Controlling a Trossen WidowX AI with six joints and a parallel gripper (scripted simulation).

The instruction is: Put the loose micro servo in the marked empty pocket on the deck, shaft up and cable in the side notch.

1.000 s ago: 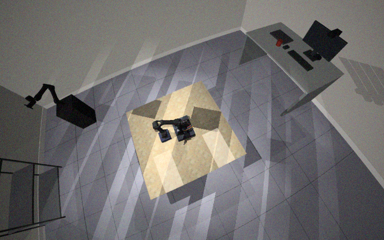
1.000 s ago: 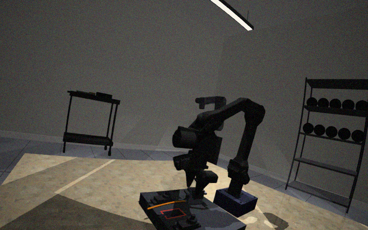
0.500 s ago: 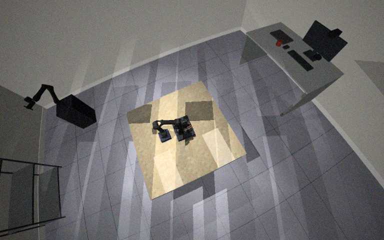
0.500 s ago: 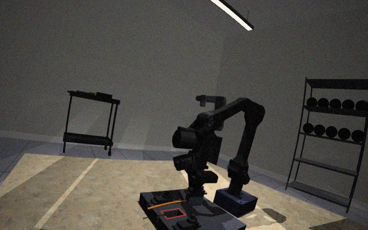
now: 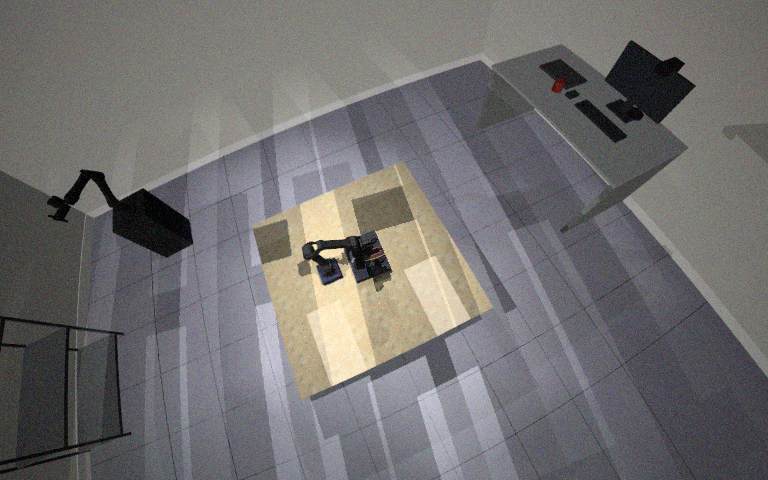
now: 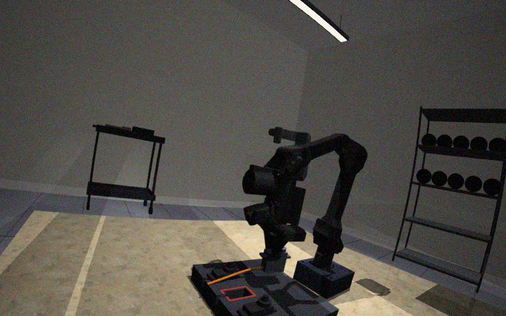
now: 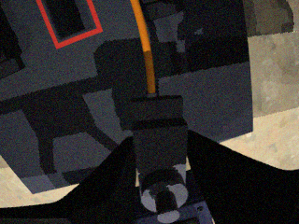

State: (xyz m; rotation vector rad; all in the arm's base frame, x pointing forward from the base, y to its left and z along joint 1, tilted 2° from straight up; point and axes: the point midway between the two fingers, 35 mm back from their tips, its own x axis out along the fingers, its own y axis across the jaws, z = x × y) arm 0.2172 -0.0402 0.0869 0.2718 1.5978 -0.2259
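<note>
The dark deck is 10 cm below my gripper tip, 4 cm to the left of it and 1 cm ahead of it.
</note>
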